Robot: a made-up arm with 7 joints.
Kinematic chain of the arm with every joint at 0, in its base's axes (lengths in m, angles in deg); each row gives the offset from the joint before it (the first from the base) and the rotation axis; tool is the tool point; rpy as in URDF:
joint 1: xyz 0 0 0.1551 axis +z
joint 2: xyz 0 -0.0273 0.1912 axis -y
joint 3: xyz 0 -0.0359 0.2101 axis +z
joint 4: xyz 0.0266 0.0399 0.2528 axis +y
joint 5: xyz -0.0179 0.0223 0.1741 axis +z
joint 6: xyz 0 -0.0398 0.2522 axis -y
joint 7: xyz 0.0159 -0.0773 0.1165 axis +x
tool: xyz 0 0 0 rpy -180 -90 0
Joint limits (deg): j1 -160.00..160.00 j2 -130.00..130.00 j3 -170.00..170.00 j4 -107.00..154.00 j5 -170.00..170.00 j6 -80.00..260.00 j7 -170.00..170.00
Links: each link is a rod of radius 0.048 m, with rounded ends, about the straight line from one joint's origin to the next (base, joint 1, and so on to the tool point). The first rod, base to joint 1, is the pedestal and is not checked.
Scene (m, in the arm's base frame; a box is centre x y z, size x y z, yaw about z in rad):
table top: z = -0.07
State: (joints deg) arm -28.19 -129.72 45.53 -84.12 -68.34 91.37 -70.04
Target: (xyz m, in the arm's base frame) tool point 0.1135 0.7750 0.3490
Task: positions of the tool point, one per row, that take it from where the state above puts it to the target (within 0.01 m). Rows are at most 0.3 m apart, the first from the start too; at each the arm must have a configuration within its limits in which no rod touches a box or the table.
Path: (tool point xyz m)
1: 0.4936 -0.3611 0.4415
2: 0.6174 -0.1727 0.4468
3: 0.6684 0.0551 0.4446
4: 0.6361 0.2927 0.4342
5: 0.5222 0.5091 0.4148
6: 0.3404 0.6765 0.3864
7: 0.1135 0.7750 0.3489

